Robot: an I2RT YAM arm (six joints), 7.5 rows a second.
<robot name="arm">
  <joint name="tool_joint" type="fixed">
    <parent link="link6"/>
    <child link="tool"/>
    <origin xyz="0 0 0" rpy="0 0 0"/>
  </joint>
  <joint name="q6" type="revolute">
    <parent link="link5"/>
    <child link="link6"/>
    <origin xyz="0.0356 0 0.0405" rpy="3.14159 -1.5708 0"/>
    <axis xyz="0 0 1"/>
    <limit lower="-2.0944" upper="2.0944"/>
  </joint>
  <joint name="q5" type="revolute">
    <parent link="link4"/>
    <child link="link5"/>
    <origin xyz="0.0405 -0.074 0.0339" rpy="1.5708 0 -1.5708"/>
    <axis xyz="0 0 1"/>
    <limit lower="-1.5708" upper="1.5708"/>
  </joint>
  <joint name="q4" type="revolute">
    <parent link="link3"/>
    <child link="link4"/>
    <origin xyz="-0.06 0.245 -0.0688" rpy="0 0 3.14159"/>
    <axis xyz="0 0 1"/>
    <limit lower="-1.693" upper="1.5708"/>
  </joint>
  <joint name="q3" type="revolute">
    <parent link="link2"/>
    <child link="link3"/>
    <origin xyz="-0.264 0 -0.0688" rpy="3.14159 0 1.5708"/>
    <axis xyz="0 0 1"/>
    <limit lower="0" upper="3.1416"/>
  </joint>
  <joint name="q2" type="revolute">
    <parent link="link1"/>
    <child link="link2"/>
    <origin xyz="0.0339 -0.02 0.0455" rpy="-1.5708 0 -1.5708"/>
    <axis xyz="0 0 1"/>
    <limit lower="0" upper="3.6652"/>
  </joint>
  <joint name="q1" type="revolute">
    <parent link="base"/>
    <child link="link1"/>
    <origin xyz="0 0 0.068" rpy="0 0 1.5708"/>
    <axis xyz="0 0 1"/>
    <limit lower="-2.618" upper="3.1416"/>
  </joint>
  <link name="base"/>
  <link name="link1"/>
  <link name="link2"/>
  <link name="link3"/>
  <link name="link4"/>
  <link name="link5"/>
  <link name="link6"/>
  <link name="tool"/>
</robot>
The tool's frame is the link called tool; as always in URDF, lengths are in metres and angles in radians.
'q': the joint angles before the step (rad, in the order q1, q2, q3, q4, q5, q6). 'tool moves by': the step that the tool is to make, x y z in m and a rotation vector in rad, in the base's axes. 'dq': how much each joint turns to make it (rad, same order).
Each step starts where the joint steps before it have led.
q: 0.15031 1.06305 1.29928 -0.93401 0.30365 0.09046
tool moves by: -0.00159 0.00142 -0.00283 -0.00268 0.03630 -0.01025
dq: 0.01071 0.00611 0.00457 -0.03989 0.01381 0.01684
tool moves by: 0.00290 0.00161 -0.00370 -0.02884 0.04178 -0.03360
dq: 0.01384 0.02450 0.01074 -0.03846 0.04907 0.01846
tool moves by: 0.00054 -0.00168 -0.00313 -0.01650 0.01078 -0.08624
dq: 0.00304 0.01080 0.00002 -0.02608 0.07198 0.05950
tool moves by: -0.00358 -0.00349 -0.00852 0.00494 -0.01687 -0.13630
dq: 0.00002 -0.01223 -0.03667 -0.01235 0.08901 0.11669
